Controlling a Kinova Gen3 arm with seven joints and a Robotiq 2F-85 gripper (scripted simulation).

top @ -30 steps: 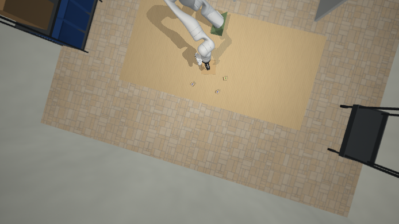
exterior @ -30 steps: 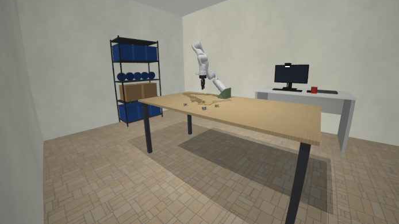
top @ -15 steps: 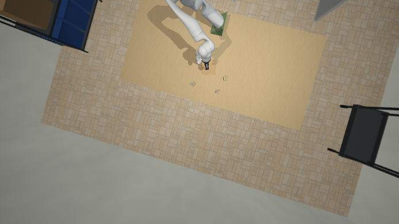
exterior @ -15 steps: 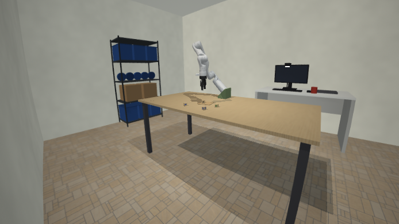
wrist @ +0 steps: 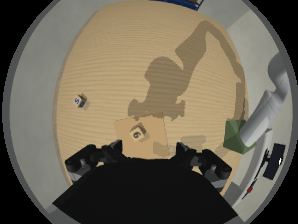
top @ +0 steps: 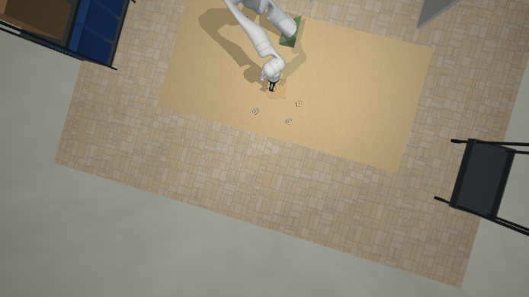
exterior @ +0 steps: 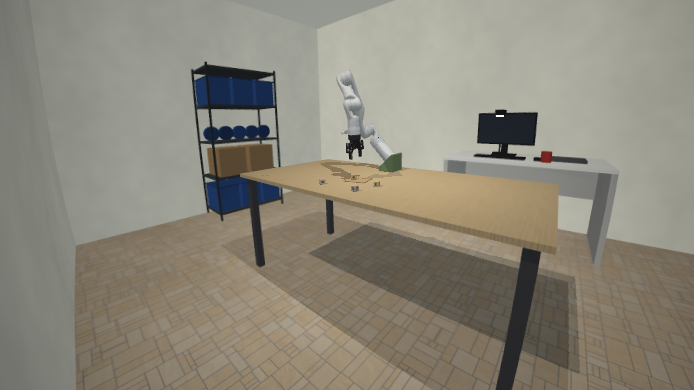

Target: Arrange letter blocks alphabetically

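My hand is 10 mm short of the tan mat, 20 mm to the right of it and 130 mm above it. Round my hand: green-marked block 90 mm ahead, 210 mm to the left, 120 mm below.
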